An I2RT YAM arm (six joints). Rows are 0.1 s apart.
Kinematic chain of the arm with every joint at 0, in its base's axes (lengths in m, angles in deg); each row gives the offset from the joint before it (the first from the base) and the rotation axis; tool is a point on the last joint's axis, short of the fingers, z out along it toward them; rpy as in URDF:
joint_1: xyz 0 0 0.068 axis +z
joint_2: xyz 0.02 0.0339 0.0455 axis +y
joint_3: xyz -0.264 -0.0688 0 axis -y
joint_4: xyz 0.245 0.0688 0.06 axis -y
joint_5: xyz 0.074 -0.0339 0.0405 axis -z
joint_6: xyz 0.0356 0 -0.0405 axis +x
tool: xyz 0 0 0 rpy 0 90 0
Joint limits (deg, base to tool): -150..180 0..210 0..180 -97..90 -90..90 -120..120
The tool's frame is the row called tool.
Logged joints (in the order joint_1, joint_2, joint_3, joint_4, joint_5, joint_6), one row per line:
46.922 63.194 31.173 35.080 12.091 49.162
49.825 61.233 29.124 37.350 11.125 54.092
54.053 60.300 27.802 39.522 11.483 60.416
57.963 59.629 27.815 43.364 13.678 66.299
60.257 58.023 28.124 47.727 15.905 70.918
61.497 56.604 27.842 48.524 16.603 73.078
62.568 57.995 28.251 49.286 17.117 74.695
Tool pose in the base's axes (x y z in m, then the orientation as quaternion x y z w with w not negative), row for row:
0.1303 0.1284 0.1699 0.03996 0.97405 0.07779 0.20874
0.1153 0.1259 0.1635 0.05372 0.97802 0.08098 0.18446
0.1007 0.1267 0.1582 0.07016 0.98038 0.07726 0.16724
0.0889 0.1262 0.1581 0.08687 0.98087 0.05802 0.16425
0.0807 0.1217 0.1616 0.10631 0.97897 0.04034 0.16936
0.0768 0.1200 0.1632 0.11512 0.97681 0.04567 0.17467
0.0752 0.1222 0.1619 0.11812 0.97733 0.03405 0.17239
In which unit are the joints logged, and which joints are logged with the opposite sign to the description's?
The joints are logged in degrees. Opposite sign: joint_4.
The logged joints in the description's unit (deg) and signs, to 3 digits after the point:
46.922 63.194 31.173 -35.080 12.091 49.162
49.825 61.233 29.124 -37.350 11.125 54.092
54.053 60.300 27.802 -39.522 11.483 60.416
57.963 59.629 27.815 -43.364 13.678 66.299
60.257 58.023 28.124 -47.727 15.905 70.918
61.497 56.604 27.842 -48.524 16.603 73.078
62.568 57.995 28.251 -49.286 17.117 74.695

